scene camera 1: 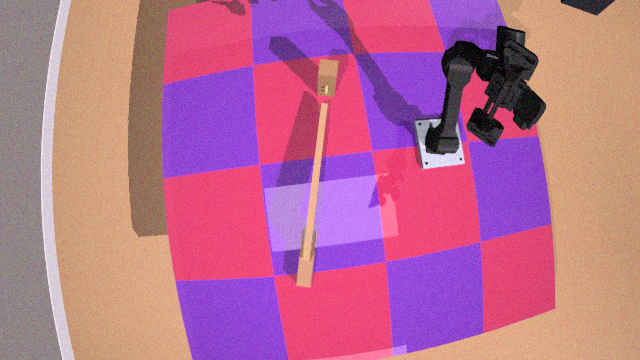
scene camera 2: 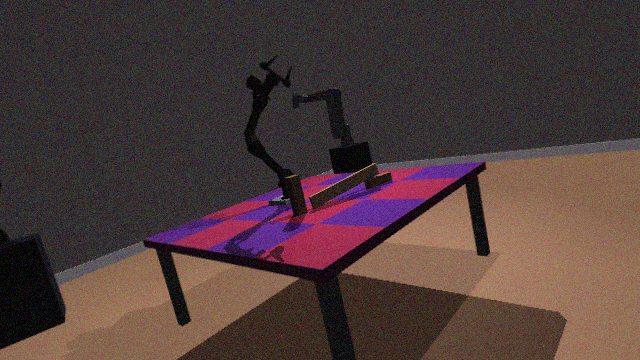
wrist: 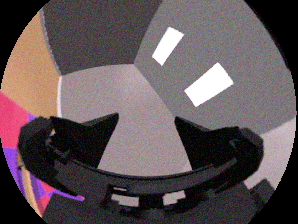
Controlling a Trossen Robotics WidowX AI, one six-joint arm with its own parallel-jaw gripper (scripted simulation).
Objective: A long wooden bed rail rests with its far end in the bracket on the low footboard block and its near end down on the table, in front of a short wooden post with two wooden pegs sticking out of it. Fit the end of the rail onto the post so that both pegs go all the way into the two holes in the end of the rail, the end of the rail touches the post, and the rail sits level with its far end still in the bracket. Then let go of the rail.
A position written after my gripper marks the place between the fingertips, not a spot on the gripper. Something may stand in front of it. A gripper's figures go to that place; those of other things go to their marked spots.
My gripper (scene camera 1: 496, 107) is 0.60 m from the lens. A wooden rail (scene camera 1: 324, 106): 1.25 m from the lens. A post (scene camera 1: 327, 74) is 1.15 m from the lens.
